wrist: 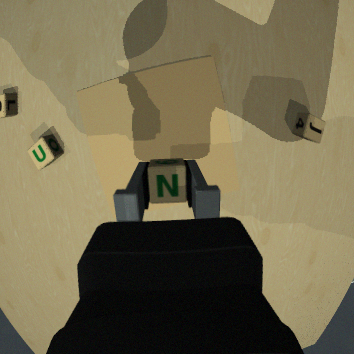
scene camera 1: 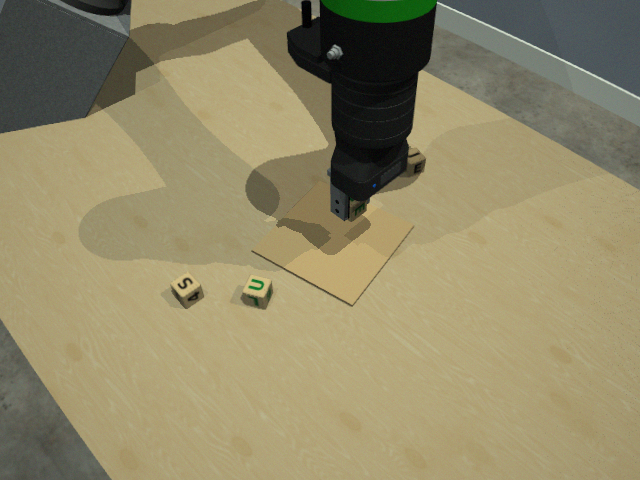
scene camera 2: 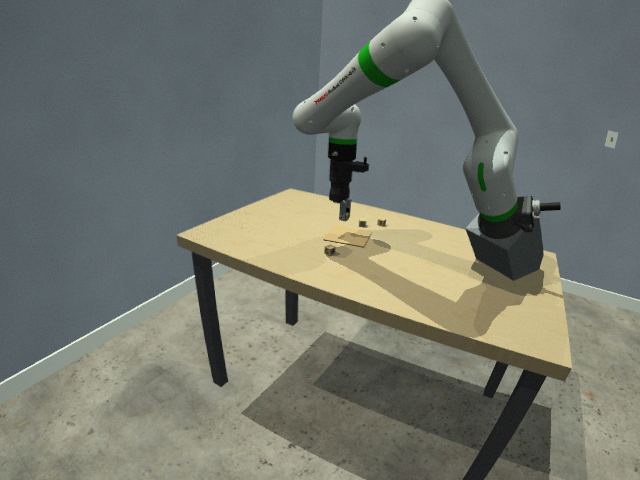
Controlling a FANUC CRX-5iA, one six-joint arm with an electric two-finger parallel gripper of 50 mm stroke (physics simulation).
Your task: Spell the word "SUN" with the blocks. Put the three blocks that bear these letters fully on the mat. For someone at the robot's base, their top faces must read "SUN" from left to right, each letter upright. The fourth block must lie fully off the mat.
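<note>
My gripper (scene camera 1: 352,207) (scene camera 2: 344,214) (wrist: 166,174) is shut on the N block (scene camera 1: 357,209) (wrist: 168,186) and holds it above the mat (scene camera 1: 351,273) (scene camera 2: 336,236) (wrist: 100,117). The green N faces up in the wrist view; a green E shows on a side in scene camera 1. The S block (scene camera 1: 187,290) (scene camera 2: 381,222) (wrist: 8,102) has a black S on top and lies off the mat, cut off in the wrist view. The U block (scene camera 1: 257,291) (scene camera 2: 362,223) (wrist: 45,151), green U up, lies between it and the mat, off the mat.
The fourth block (scene camera 1: 415,162) (scene camera 2: 329,250) (wrist: 310,126), with a black J up, lies off the mat on the opposite side from S and U. In scene camera 1 the gripper body partly hides it. The robot's base (scene camera 1: 56,67) (scene camera 2: 509,248) stands on the table (scene camera 1: 330,382) (scene camera 2: 413,289).
</note>
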